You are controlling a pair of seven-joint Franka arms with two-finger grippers.
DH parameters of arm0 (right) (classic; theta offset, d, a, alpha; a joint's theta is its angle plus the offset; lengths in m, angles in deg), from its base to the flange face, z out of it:
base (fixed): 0 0 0 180
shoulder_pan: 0 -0.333 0 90
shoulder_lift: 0 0 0 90
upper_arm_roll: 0 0.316 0.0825 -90
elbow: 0 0 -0.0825 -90
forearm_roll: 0 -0.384 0 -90
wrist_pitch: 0 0 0.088 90
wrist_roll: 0 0.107 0 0
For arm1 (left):
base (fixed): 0 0 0 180
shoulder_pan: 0 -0.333 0 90
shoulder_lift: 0 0 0 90
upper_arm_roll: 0 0.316 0.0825 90
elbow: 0 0 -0.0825 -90
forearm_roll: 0 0.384 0 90
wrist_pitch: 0 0 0.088 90
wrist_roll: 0 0.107 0 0
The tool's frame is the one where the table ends.
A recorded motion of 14 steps. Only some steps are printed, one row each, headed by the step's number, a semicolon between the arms.
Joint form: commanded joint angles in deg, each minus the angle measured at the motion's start. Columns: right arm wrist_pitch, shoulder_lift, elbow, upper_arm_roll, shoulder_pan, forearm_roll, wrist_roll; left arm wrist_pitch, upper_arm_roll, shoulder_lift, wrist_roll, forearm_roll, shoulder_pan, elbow.
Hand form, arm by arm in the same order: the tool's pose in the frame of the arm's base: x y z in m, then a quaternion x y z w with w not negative. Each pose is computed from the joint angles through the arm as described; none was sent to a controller.
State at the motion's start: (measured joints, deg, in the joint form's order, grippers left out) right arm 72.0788 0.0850 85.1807 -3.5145 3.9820 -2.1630 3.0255; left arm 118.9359 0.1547 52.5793 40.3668 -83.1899 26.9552 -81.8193
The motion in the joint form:
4: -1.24 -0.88 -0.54 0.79 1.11 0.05 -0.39; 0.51 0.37 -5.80 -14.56 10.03 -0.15 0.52
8: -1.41 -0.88 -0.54 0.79 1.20 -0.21 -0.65; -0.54 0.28 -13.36 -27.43 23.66 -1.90 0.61
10: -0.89 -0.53 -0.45 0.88 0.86 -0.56 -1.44; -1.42 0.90 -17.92 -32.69 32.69 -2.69 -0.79
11: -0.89 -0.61 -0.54 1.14 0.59 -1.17 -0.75; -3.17 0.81 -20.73 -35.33 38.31 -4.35 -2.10
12: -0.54 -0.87 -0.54 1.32 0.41 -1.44 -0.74; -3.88 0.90 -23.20 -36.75 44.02 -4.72 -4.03
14: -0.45 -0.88 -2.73 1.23 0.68 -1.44 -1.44; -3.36 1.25 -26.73 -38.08 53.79 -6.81 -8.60
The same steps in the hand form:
4: 0.5086 -0.0652 0.6493 -0.98963 0.08642 0.11231 0.02342; 0.6351 -0.3685 0.2260 0.86634 -0.05581 -0.06207 0.49243
8: 0.5082 -0.0653 0.6492 -0.98959 0.08441 0.11359 0.02604; 0.6478 -0.3477 0.3143 0.90116 -0.04965 -0.05890 0.42658
10: 0.5118 -0.0611 0.6459 -0.99049 0.07341 0.11266 0.02922; 0.6479 -0.3262 0.3539 0.92586 -0.05374 -0.04816 0.37091
11: 0.5121 -0.0549 0.6474 -0.99050 0.07362 0.11127 0.03316; 0.6475 -0.3033 0.3732 0.93904 -0.05333 -0.04873 0.33614
12: 0.5118 -0.0511 0.6502 -0.99127 0.07015 0.10599 0.03498; 0.6409 -0.2910 0.3834 0.95200 -0.06462 -0.04676 0.29552
14: 0.5112 -0.0543 0.6670 -0.99346 0.06680 0.08581 0.03491; 0.6367 -0.2487 0.3839 0.97236 -0.06882 -0.03733 0.21998

